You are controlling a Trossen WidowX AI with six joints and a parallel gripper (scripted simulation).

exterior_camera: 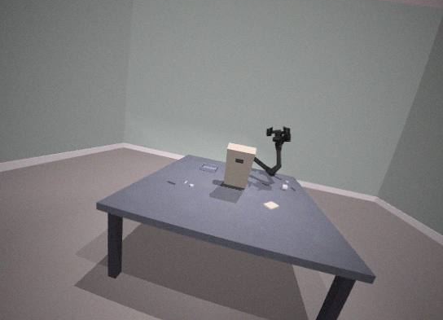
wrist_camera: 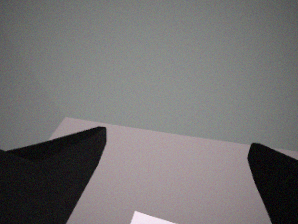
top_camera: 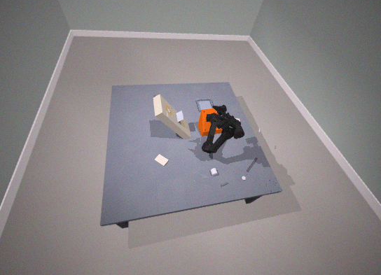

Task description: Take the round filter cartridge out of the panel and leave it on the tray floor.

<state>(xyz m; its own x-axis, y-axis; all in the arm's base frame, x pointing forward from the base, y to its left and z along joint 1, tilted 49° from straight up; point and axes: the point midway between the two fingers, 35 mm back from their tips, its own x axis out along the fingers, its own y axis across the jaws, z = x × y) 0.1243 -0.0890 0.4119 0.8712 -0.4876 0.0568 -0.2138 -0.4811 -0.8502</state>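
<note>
Now: gripper tip 240 mm short of the white round filter cartridge, 240 mm to the left of it and 250 mm above it. The rest, counted from my gripper tip: shallow frame 180 mm behind, 520 mm to the right, 510 mm below.
</note>
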